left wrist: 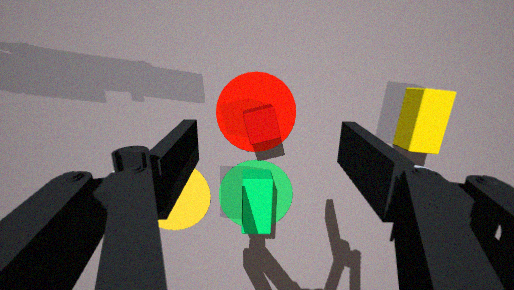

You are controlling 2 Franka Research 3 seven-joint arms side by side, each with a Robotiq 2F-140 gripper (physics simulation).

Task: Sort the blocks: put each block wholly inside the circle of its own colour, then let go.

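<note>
My left gripper (268, 141) is open and empty, its fingers wide apart on either side of the red block. The red block (263, 126) lies on the red circle (280, 87), towards its lower right edge, and its outline shows inside the circle. The green block (258, 207) is on the green circle (284, 195); its lower end overlaps the circle's lower edge in the picture, and its base is partly hidden. The yellow block (434, 121) is at the right, outside any circle. The yellow circle (194, 206) is partly hidden behind the left finger. My right gripper does not show.
The yellow block is just beyond the right-hand finger of my left gripper. The green block and circle are close below the red circle. Arm and gripper shadows fall on the grey table (325, 40) at the upper left and at the bottom.
</note>
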